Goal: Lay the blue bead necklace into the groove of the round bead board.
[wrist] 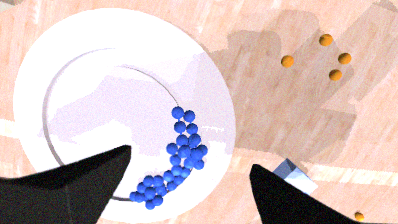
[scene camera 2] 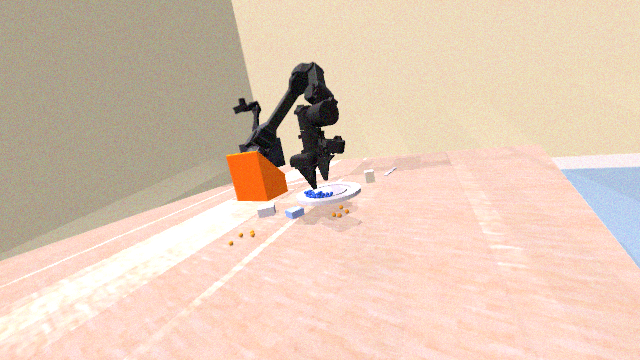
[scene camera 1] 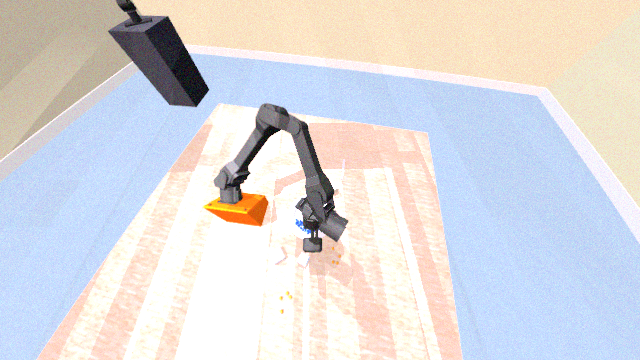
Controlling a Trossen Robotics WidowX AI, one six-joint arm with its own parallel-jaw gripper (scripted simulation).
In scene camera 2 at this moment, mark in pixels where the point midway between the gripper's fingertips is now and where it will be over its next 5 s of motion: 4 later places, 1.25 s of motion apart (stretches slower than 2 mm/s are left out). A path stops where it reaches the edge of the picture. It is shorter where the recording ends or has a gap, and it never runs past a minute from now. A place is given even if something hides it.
My gripper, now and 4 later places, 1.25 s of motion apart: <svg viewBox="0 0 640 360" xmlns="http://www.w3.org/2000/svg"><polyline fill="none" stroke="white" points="320,184 323,195 322,191 331,195 328,187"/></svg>
